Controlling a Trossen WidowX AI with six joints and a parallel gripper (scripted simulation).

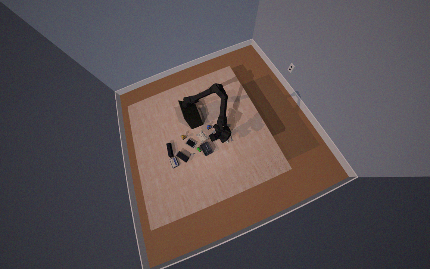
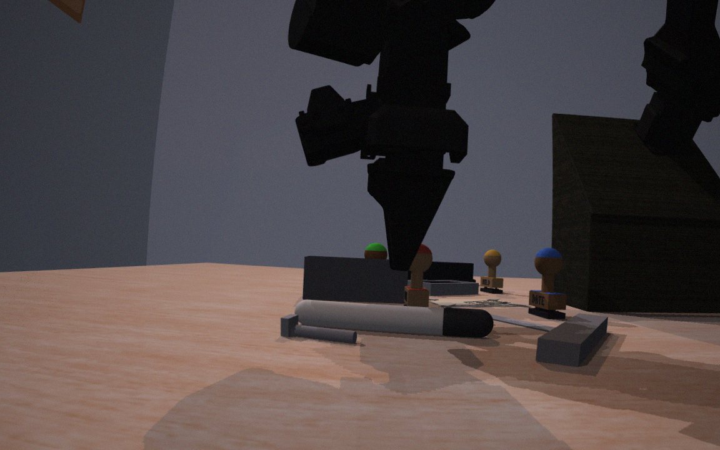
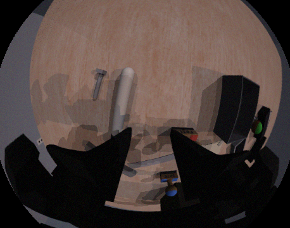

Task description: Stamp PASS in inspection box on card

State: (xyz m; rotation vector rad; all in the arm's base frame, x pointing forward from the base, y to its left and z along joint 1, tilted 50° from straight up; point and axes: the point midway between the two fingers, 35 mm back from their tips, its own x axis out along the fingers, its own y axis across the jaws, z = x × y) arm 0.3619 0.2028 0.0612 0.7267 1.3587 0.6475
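My gripper tip is 20 mm past the red-topped stamp, 60 mm to the left of it and 20 mm above it. Round my gripper tip: grey bar (110 mm behind, 80 mm to the left, 30 mm below); then blue-topped date stamp (150 mm behind, 60 mm to the right, 20 mm below); then marker (10 mm behind, 50 mm to the left, 30 mm below).
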